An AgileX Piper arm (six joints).
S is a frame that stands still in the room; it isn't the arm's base.
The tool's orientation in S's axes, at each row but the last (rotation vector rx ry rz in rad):
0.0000 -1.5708 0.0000
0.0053 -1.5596 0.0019
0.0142 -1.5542 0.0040
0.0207 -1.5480 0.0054
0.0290 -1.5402 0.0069
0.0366 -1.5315 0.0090
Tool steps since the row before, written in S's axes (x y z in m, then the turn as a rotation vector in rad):
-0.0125 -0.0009 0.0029 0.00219 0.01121 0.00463
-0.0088 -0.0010 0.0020 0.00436 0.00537 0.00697
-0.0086 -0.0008 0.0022 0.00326 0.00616 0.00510
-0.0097 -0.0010 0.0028 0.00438 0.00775 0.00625
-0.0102 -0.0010 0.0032 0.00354 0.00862 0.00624
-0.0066 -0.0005 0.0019 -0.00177 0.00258 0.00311
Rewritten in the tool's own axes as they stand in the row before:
0.0029 -0.0009 0.0125 0.00463 0.01121 -0.00219
0.0019 -0.0010 0.0088 0.00701 0.00537 -0.00431
0.0021 -0.0007 0.0086 0.00511 0.00616 -0.00325
0.0026 -0.0008 0.0098 0.00627 0.00774 -0.00437
0.0029 -0.0007 0.0103 0.00623 0.00863 -0.00355
0.0016 -0.0003 0.0067 0.00299 0.00269 0.00181

